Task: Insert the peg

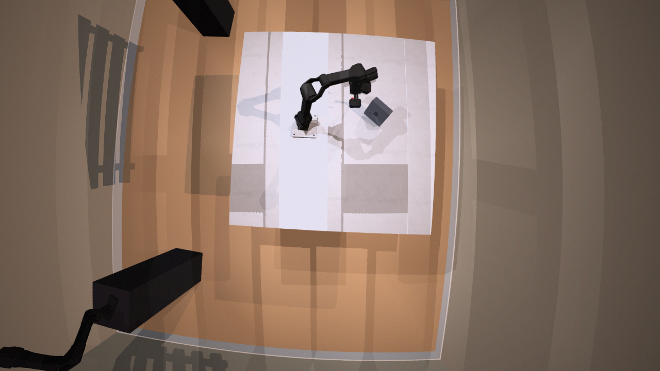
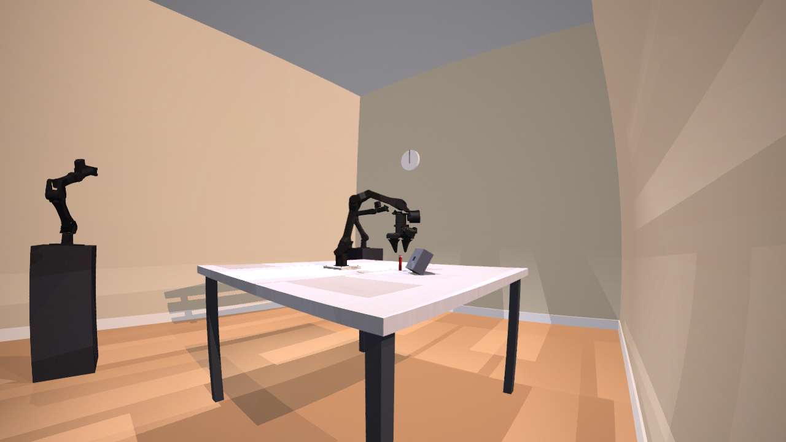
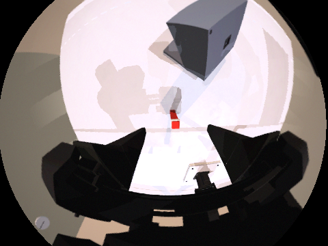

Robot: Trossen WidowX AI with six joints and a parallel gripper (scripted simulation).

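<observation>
My gripper tip is 4 cm above the red peg. Round my gripper tip: grey sloped panel: 16 cm ahead, 5 cm to the right, 4 cm below.
</observation>
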